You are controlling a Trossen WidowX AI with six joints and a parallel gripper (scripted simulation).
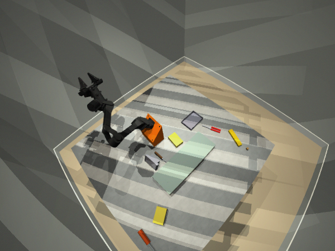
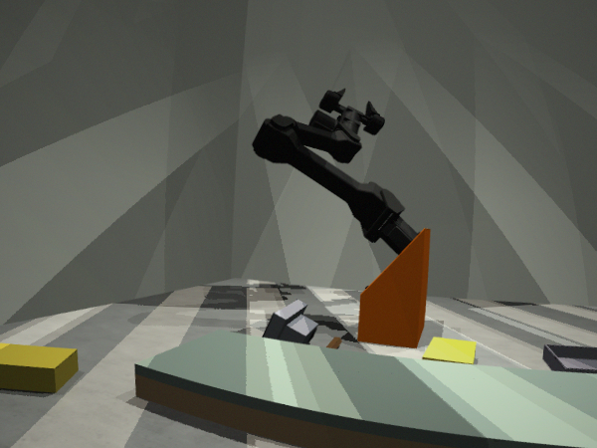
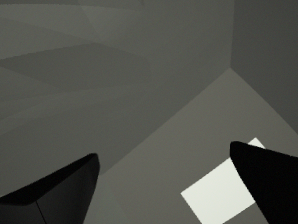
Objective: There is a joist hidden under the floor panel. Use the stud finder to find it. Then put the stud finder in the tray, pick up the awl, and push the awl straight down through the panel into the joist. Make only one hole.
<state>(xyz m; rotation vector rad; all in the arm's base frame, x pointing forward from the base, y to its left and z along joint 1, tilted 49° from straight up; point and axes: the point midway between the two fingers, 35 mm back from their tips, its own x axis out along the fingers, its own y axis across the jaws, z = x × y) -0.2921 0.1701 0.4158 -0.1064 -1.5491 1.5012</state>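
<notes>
The stud finder is 58 cm below my gripper tip, 49 cm ahead of it and 5 cm to the left of it. Round my gripper tip: awl: 59 cm below, 53 cm ahead, 11 cm to the left; then yellow bar: 83 cm ahead, 67 cm to the left, 59 cm below; then dark-rimmed tray: 59 cm below, 53 cm to the left, 46 cm ahead.
</notes>
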